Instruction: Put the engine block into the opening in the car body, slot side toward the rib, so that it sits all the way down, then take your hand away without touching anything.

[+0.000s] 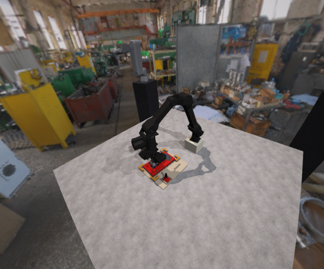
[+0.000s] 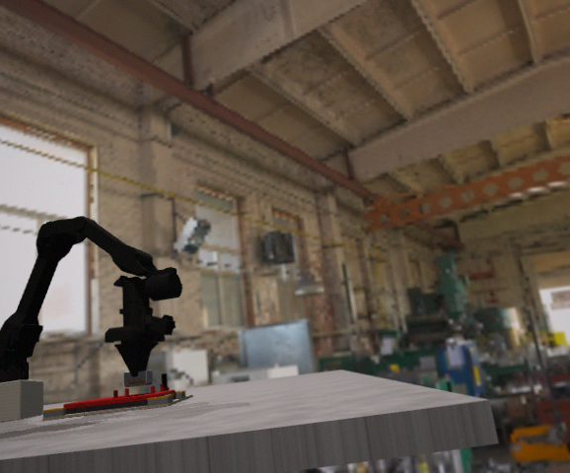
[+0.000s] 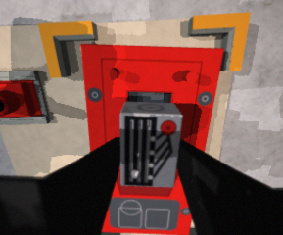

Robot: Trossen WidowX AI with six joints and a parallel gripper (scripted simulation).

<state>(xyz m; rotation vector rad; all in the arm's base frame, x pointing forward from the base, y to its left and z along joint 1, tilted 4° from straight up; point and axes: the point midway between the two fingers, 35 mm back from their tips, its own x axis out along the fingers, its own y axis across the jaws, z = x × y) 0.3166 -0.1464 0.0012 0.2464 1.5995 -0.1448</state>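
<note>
My gripper tip is 1 cm above the grey engine block. Round my gripper tip: beige base plate (5 cm below, 3 cm to the left, 3 cm behind).
</note>
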